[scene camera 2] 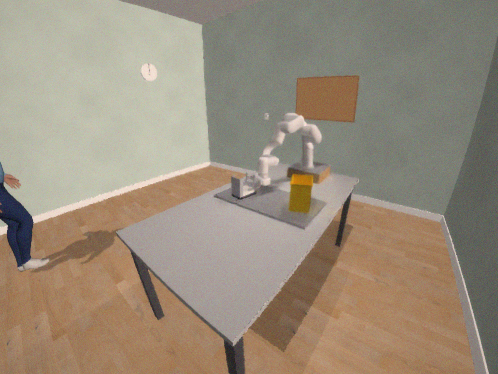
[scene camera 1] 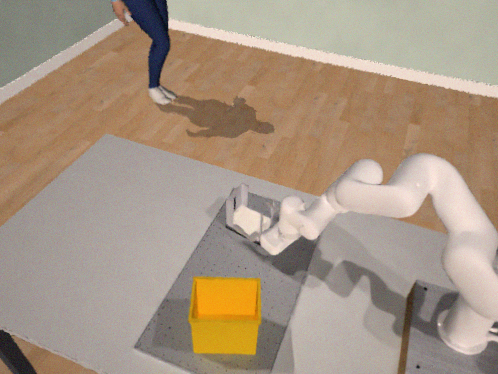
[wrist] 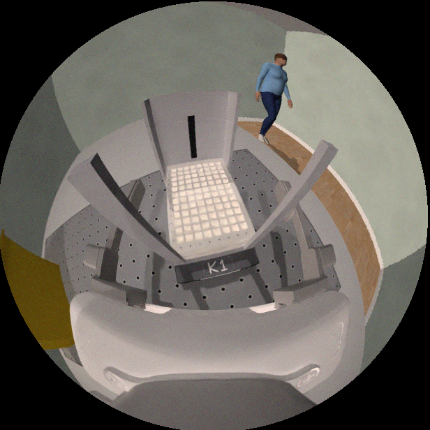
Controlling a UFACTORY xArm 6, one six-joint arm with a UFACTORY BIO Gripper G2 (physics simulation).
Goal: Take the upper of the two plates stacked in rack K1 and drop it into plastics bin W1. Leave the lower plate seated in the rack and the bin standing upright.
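Frame: origin at the arm's base, x right, y ahead, z up, level; millimetres.
Seen in the pictures: hand, its tool point: [scene camera 2: 245, 185] [scene camera 1: 256, 217]; arm's base, origin of its link: [scene camera 2: 306, 166] [scene camera 1: 460, 331].
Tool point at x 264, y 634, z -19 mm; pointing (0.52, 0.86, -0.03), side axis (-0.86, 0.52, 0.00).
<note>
Pixels of each thing's top centre, then the offset from my tool point to it. Level surfaces: height alone.
- Rack K1, centre of its top: [scene camera 1: 253, 199] [scene camera 2: 244, 175] dx +1, dy +13, dz +83 mm
- yellow bin W1, centre of its top: [scene camera 1: 225, 298] [scene camera 2: 302, 179] dx -401, dy -11, dz +115 mm
- grey perforated board, height of its surface: dz -65 mm
- table, height of its surface: dz -78 mm
Rack K1 [scene camera 1: 241, 196] [scene camera 2: 235, 187] [wrist: 215, 112] stands upright on the perforated board, with a slotted back wall and two front posts. A pale plate with a grid of wells [scene camera 1: 251, 220] [wrist: 207, 202] lies level in the rack as the top one; the lower plate under it cannot be told apart. My gripper [scene camera 1: 260, 225] [scene camera 2: 254, 182] [wrist: 210, 192] is wide open and empty at the rack's front. In the wrist view its fingers show left and right of the plate, apart from it. The yellow bin W1 [scene camera 1: 226, 336] [scene camera 2: 300, 198] [wrist: 34, 295] stands upright.
The rack and bin share the grey perforated board [scene camera 1: 172, 310] [scene camera 2: 280, 212] [wrist: 82, 255] on the table [scene camera 1: 105, 210] [scene camera 2: 210, 255]. The rack's front posts rise close to my fingers. The bin is at the left in the wrist view. A person [scene camera 1: 157, 45] [scene camera 2: 17, 220] [wrist: 272, 87] is beyond the table.
</note>
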